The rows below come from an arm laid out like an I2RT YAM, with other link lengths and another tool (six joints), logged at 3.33 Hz.
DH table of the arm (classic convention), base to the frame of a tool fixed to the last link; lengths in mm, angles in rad. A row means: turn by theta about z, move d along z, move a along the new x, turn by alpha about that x. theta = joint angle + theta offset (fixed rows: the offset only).
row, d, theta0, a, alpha
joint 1, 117.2, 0, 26.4, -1.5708
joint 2, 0, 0, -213.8, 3.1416
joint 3, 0, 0.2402, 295.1, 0
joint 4, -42.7, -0.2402, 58.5, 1.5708
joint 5, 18.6, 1.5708, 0, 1.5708
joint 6, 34.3, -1.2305, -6.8, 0.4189
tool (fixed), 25.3, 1.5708, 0, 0
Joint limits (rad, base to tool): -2.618..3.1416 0..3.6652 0..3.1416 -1.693..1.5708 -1.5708..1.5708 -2.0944..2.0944
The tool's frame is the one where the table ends.
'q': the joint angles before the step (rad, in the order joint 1, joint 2, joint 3, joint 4, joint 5, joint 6). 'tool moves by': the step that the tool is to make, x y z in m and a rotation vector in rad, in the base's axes. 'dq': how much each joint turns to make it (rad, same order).
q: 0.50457 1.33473 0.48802 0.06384 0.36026 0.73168
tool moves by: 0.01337 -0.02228 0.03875 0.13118 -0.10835 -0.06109
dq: -0.10384 -0.18735 -0.02971 -0.01136 -0.07815 0.02720
